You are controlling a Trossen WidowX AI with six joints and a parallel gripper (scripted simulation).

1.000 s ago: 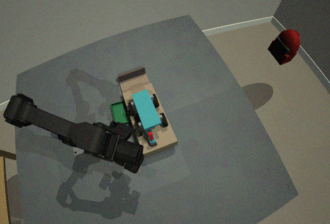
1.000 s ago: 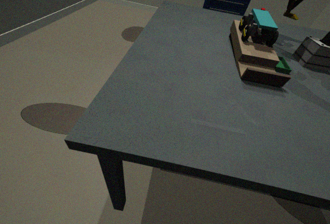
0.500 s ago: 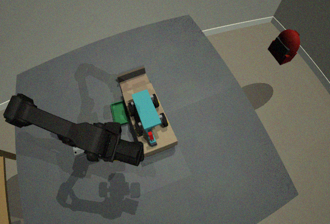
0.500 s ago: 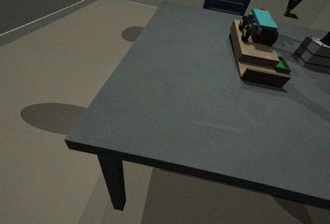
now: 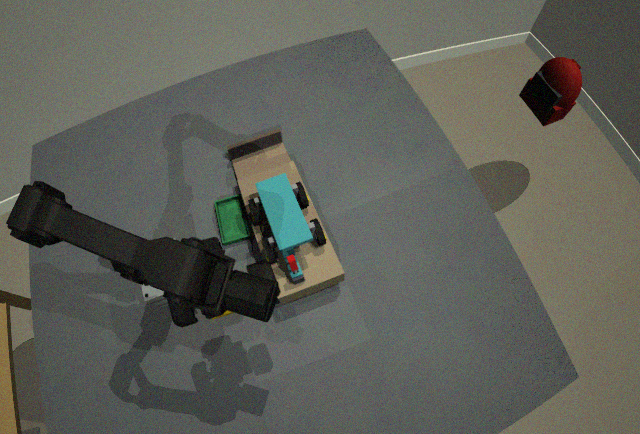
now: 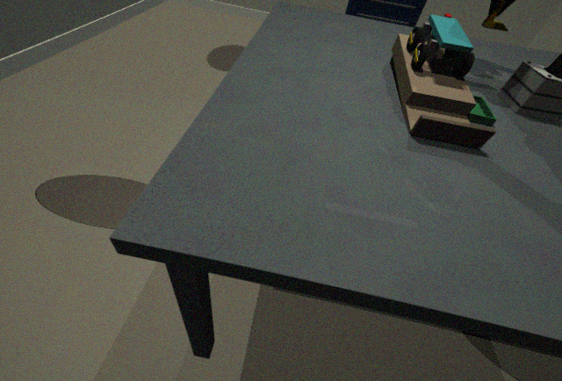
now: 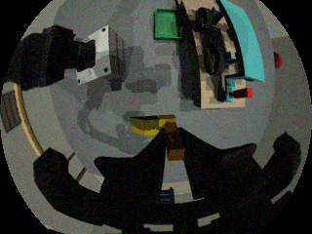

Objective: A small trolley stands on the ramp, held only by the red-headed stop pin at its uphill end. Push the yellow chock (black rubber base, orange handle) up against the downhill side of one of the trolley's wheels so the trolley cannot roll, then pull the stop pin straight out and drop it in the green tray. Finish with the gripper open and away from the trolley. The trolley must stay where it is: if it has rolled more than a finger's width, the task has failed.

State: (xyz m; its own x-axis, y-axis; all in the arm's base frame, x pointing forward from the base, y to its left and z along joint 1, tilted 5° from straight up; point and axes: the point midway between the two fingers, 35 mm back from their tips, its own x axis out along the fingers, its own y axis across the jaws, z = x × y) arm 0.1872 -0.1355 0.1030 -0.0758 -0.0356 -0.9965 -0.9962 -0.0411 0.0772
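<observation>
Now: gripper tip 160 mm to the right of the teal-topped trolley, 140 mm short of it and 60 mm above it. The rest, counted from my gripper tip: tan ramp (160 mm to the left, 140 mm ahead, 130 mm below); red-headed stop pin (130 mm ahead, 40 mm to the left, 40 mm below); yellow chock (20 mm behind, 10 mm below).
</observation>
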